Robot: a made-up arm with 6 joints. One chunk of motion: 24 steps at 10 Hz.
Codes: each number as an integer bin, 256 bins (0 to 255) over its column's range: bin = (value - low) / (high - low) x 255, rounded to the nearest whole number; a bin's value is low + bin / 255 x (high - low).
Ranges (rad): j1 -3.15..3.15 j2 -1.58..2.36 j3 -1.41..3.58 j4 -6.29..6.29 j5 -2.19..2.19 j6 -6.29..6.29
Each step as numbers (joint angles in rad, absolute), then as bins.
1 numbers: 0.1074 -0.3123 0.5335 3.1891 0.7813 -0.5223
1 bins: 132 82 99 192 173 117
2 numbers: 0.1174 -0.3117 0.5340 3.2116 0.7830 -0.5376
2 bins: 132 82 99 193 173 117
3 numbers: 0.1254 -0.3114 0.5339 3.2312 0.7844 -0.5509
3 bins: 133 82 99 193 173 116
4 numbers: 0.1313 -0.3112 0.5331 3.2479 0.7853 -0.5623
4 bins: 133 82 99 193 173 116
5 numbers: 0.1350 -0.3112 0.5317 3.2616 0.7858 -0.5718
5 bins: 133 82 99 194 173 116
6 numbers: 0.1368 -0.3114 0.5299 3.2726 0.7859 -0.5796
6 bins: 133 82 99 194 173 116
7 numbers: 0.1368 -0.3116 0.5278 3.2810 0.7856 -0.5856
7 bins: 133 82 99 194 173 116
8 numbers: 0.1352 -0.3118 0.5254 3.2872 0.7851 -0.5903
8 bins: 133 82 99 194 173 116
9 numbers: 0.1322 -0.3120 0.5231 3.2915 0.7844 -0.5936
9 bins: 133 82 99 194 173 115
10 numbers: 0.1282 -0.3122 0.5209 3.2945 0.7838 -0.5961
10 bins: 133 82 99 194 173 115
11 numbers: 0.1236 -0.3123 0.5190 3.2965 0.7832 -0.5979
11 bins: 133 82 99 194 173 115
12 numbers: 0.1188 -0.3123 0.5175 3.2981 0.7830 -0.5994
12 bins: 132 82 98 194 173 115
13 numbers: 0.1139 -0.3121 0.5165 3.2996 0.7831 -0.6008
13 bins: 132 82 98 194 173 115
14 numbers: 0.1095 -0.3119 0.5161 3.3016 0.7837 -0.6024
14 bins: 132 82 98 194 173 115
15 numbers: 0.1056 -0.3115 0.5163 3.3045 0.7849 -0.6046
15 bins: 132 82 98 194 173 115
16 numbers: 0.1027 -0.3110 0.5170 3.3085 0.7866 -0.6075
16 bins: 132 82 98 195 173 115
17 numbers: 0.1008 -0.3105 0.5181 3.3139 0.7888 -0.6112
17 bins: 132 82 99 195 173 115
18 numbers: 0.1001 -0.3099 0.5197 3.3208 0.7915 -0.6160
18 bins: 132 82 99 195 174 115
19 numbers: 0.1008 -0.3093 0.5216 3.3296 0.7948 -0.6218
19 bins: 132 82 99 195 174 115
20 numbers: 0.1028 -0.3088 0.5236 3.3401 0.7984 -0.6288
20 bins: 132 82 99 195 174 115
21 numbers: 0.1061 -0.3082 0.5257 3.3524 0.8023 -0.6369
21 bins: 132 82 99 195 174 115
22 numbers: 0.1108 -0.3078 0.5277 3.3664 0.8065 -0.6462
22 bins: 132 82 99 196 174 114
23 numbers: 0.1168 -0.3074 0.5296 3.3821 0.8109 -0.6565
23 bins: 132 82 99 196 175 114
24 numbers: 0.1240 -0.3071 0.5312 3.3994 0.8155 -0.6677
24 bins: 133 82 99 196 175 114
